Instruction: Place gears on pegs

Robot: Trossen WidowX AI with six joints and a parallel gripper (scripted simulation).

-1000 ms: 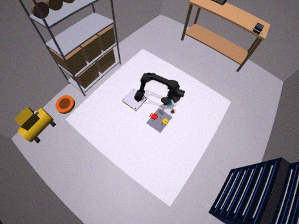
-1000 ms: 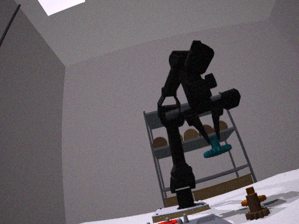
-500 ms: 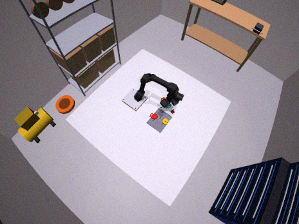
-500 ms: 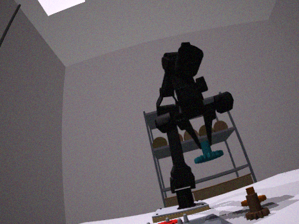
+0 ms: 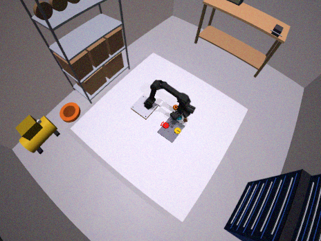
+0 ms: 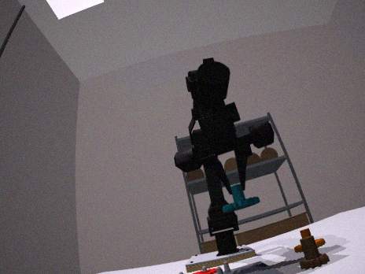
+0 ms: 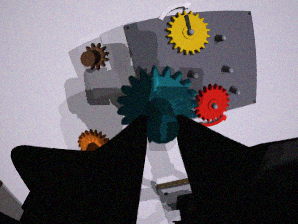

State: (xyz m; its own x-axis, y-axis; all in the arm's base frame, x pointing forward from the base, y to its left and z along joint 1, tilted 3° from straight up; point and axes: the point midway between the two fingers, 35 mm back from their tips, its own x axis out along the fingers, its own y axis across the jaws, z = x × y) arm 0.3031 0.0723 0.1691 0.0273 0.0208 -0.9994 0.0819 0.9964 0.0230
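My gripper tip is now 130 mm above the brown gear, 80 mm to the right of it and 40 mm short of it. Also, from my gripper tip: teal gear (10 mm below); red gear (130 mm below, 100 mm to the right, 50 mm behind); yellow gear (130 mm below, 60 mm to the right, 60 mm ahead).
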